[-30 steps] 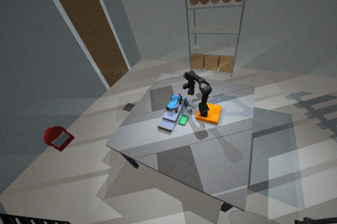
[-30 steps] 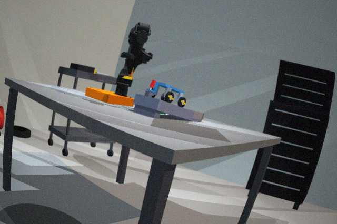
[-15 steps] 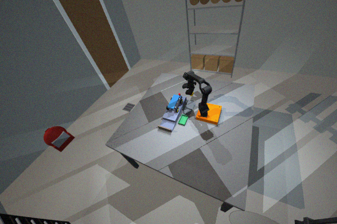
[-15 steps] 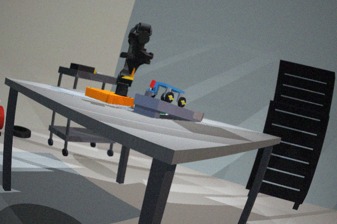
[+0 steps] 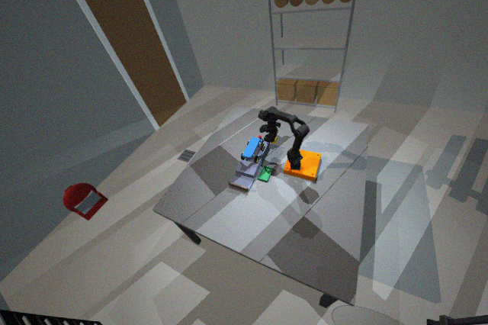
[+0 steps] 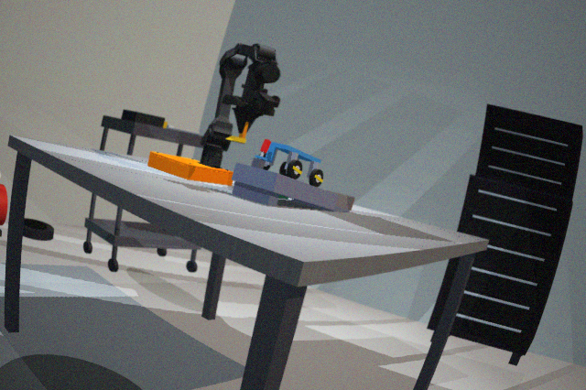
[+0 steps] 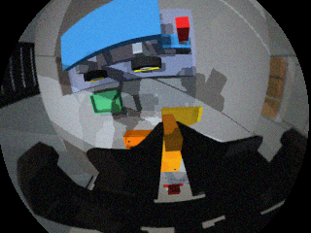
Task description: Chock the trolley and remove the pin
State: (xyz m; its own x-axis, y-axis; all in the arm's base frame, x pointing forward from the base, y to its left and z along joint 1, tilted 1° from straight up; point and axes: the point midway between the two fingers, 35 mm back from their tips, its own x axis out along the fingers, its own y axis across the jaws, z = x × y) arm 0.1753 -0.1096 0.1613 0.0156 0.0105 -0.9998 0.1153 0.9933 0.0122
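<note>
My gripper tip is now 110 mm short of the red-headed stop pin, 40 mm to the left of it and 40 mm above it. Round my gripper tip: yellow chock 20 mm to the right, 10 mm below; then grey ramp 150 mm ahead, 120 mm below, 80 mm to the left; then blue trolley 150 mm ahead, 70 mm to the left, 60 mm below.
</note>
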